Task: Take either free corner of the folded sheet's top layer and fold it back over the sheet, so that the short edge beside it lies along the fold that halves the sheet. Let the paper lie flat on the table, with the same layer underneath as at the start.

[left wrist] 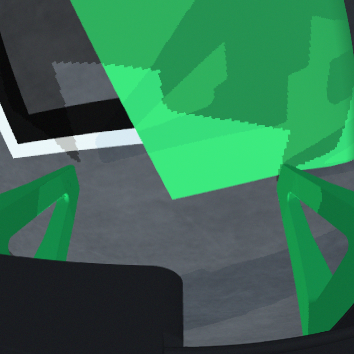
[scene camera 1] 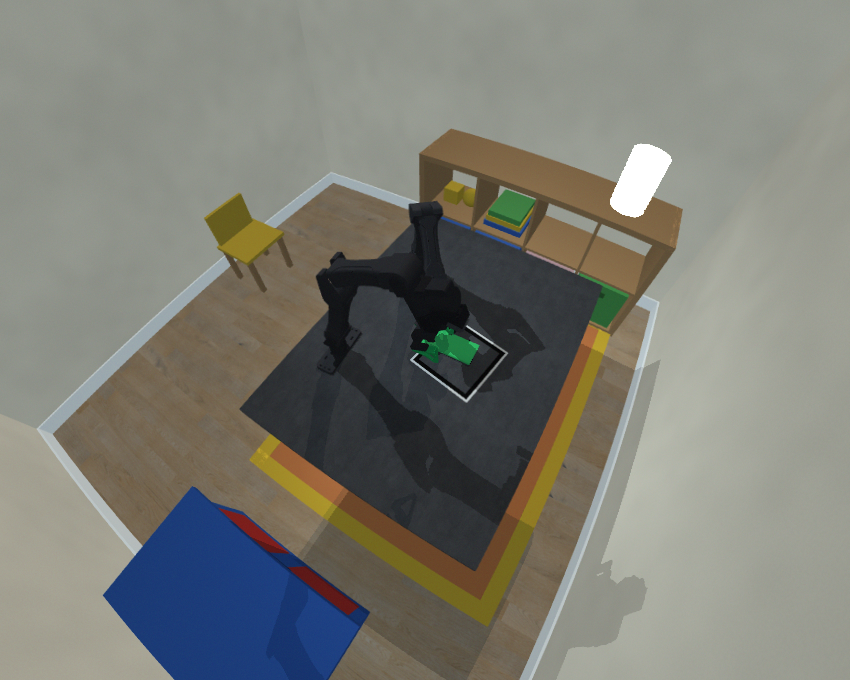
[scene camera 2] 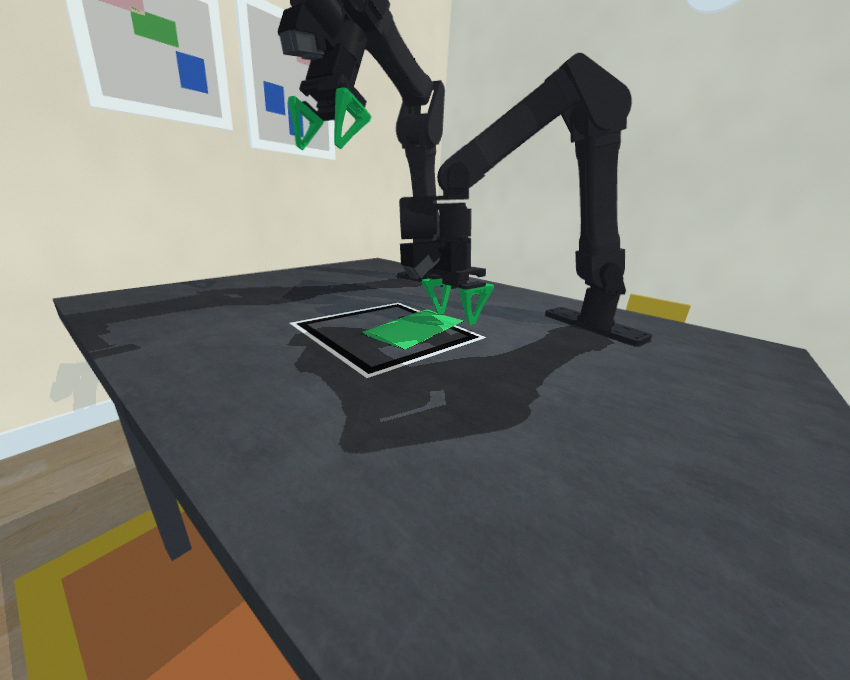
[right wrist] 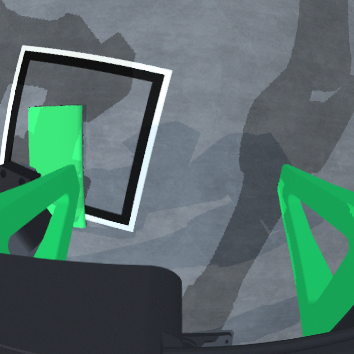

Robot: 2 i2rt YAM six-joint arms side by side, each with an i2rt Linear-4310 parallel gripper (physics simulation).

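Note:
The green folded sheet point(scene camera 1: 464, 350) point(scene camera 2: 411, 330) point(left wrist: 215, 170) point(right wrist: 55, 130) lies partly inside a square outline and crosses its border. In the left wrist view, its right side curves outward and looks slightly raised. My left gripper point(scene camera 2: 457, 318) point(left wrist: 177, 175) is open, low at the sheet's near short edge. Its right-hand finger in that view overlaps this edge; I cannot tell if they touch. A sheet corner sticks out between the fingers in that view. My right gripper point(scene camera 2: 322, 146) point(right wrist: 178, 175) is open and empty, high above the table. Shadows obscure the layers.
The white-and-black square outline point(scene camera 1: 438, 380) point(scene camera 2: 329, 350) point(left wrist: 40, 150) point(right wrist: 149, 150) is on the dark table point(scene camera 1: 333, 425) point(scene camera 2: 567, 460). The left arm's base point(scene camera 2: 599, 327) stands on the table right of the sheet in scene camera 2. A wooden shelf point(scene camera 1: 538, 168) stands beyond the table.

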